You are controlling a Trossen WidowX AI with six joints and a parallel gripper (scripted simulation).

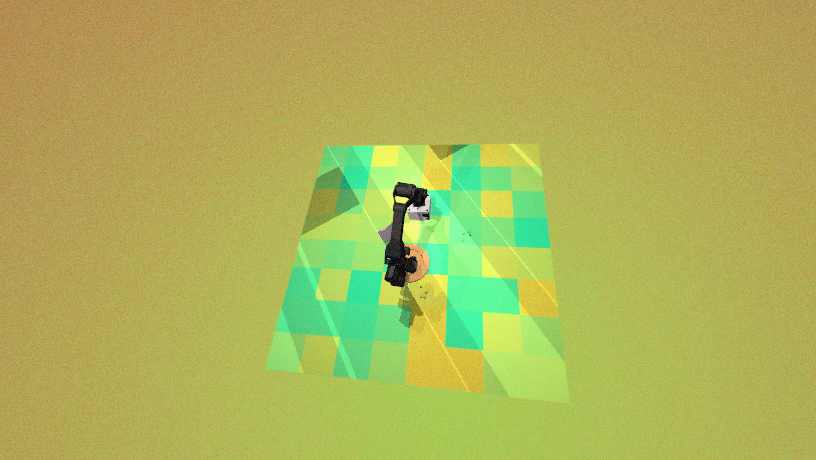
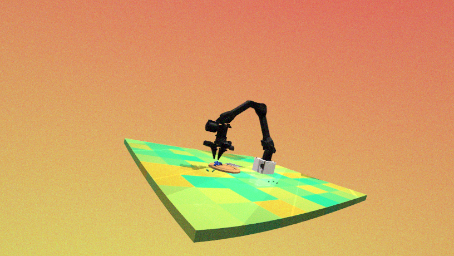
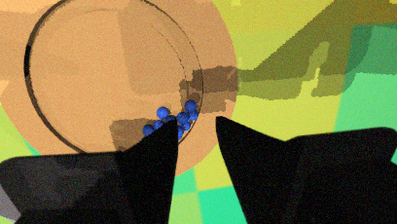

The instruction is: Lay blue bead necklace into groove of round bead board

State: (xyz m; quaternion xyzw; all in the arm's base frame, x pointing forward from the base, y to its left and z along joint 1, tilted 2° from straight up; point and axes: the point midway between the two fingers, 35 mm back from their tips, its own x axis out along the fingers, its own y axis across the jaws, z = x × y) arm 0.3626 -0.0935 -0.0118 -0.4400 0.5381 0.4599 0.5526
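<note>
Now: gripper tip 6 cm past the round bead board, 3 cm to the right of it and 4 cm above it. Also, from my gripper tip: flat grey piece: 23 cm behind, 8 cm to the right, 5 cm below.
</note>
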